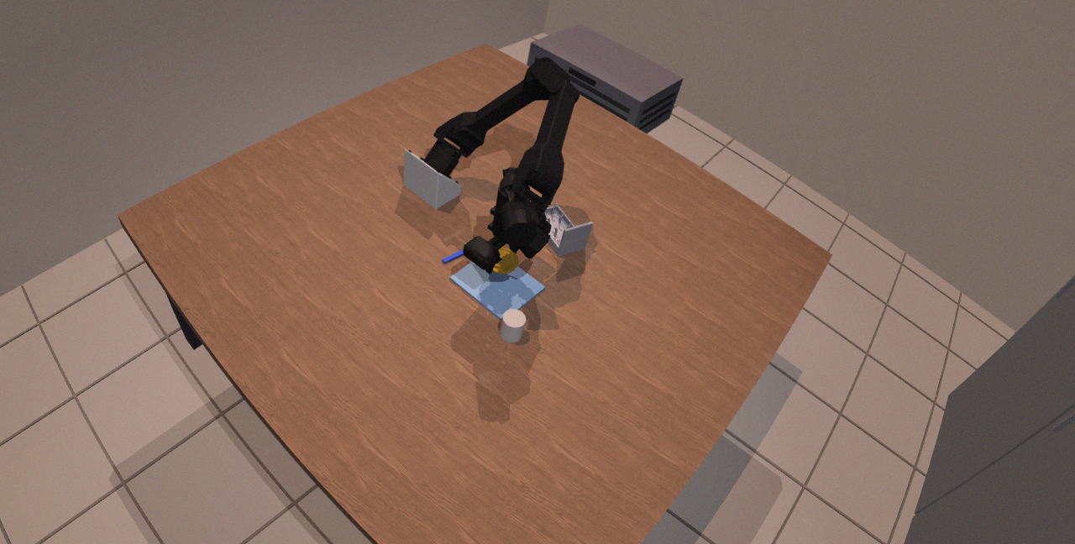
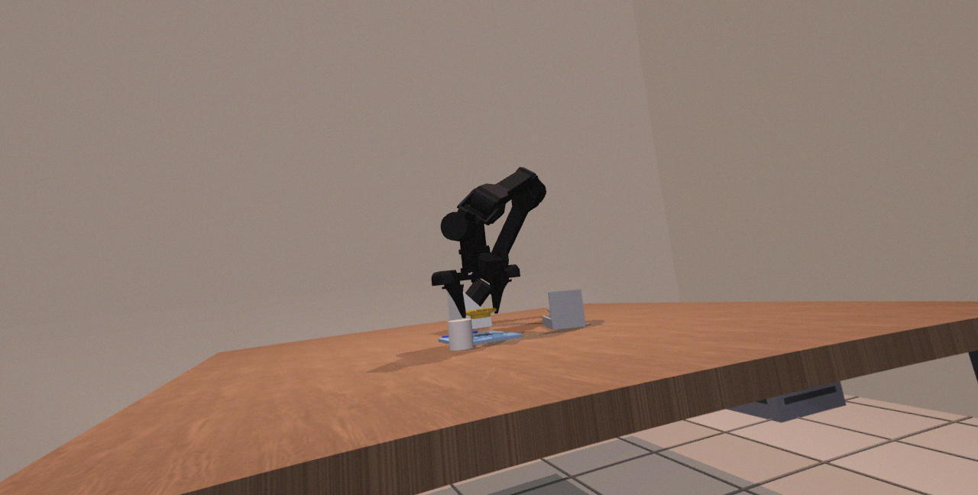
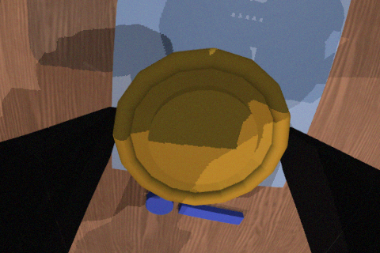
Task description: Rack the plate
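My gripper tip is now 40 mm above the light blue mat, 10 mm to the left of it and 10 mm short of it. From my gripper tip the other things lie so: blue spoon: 100 mm behind, 40 mm below, 20 mm to the right; yellow plate: 10 mm above; white cup: 120 mm ahead, 80 mm to the right, 20 mm below.
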